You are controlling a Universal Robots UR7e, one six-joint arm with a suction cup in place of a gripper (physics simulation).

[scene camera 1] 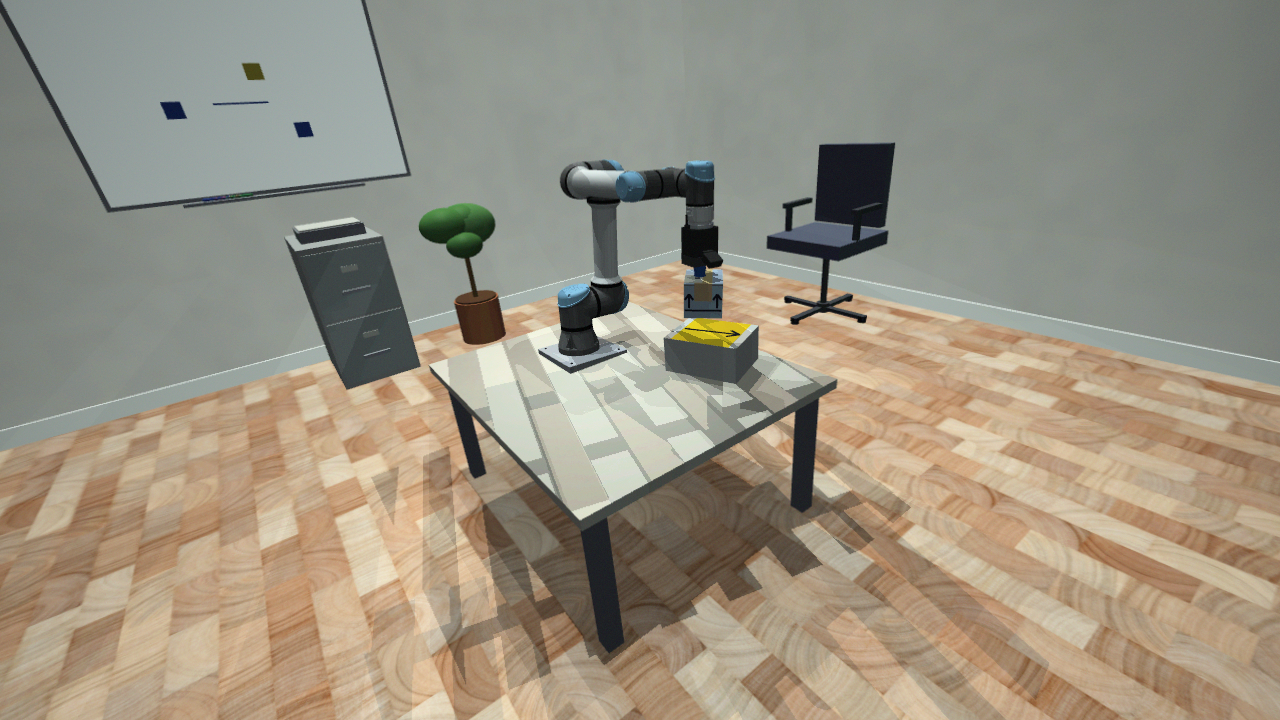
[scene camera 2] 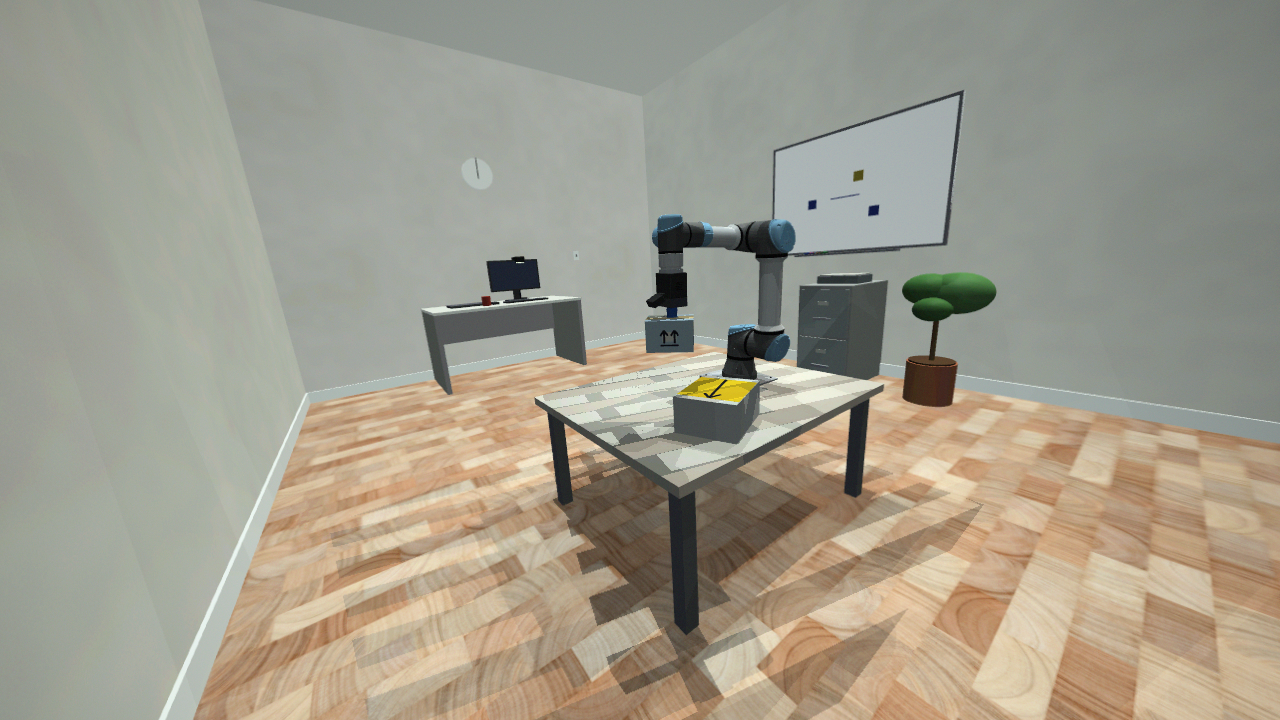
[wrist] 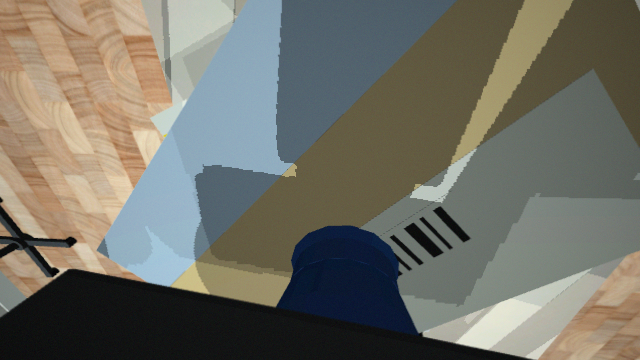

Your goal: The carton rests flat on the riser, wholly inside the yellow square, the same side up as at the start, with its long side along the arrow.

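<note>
The suction cup (scene camera 1: 699,270) (scene camera 2: 671,312) (wrist: 345,255) is blue and is on the top of the carton (scene camera 1: 702,302) (scene camera 2: 669,336) (wrist: 220,145). The carton is blue-grey with tan tape and a barcode label, hangs level in the air with its black arrows pointing up, and is clear of the grey riser (scene camera 1: 698,358) (scene camera 2: 707,419). It shows behind and higher than the riser in both scene views. The yellow square (scene camera 1: 716,341) (scene camera 2: 739,392) on the riser bears a black arrow (scene camera 1: 711,332) (scene camera 2: 716,389). The carton's long side looks to run across that arrow.
The riser stands on the table (scene camera 1: 572,447) (scene camera 2: 617,420), near its edge. The arm's base plate (scene camera 1: 581,358) is beside it. An office chair (scene camera 1: 827,240), a cabinet (scene camera 1: 353,304) (scene camera 2: 841,326) and a plant (scene camera 1: 478,317) (scene camera 2: 930,380) stand on the floor around.
</note>
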